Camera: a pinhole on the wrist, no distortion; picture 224 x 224 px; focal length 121.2 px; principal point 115.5 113.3 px. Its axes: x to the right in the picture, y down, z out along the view. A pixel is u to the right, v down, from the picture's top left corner.
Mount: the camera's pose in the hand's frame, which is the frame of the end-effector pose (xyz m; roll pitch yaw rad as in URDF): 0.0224 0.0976 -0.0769 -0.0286 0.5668 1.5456
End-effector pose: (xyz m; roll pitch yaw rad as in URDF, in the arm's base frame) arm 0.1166 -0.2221 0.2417 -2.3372 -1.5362 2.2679
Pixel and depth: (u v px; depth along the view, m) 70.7 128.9 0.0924
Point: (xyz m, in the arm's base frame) 0.1056 -0.1023 0.2467
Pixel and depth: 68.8 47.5 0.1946
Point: -0.0062 -0.0724 0.3586
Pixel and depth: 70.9 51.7 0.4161
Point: -0.2355 -0.0018 0.4525
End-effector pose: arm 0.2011 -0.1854 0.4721 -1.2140 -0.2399 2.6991
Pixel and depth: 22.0 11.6 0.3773
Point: -0.2363 -0.4183 0.6402
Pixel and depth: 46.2 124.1 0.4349
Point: 0.0453 -0.5967 0.4977
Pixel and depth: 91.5 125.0 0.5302
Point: -0.0067 -0.6418 0.3392
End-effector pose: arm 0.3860 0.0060 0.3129 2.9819 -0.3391 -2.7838
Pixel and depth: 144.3 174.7 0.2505
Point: 0.3604 0.3122 0.2274
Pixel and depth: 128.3 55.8 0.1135
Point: 0.2652 0.1404 0.3503
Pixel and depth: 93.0 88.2 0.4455
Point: 0.0879 0.2339 0.0665
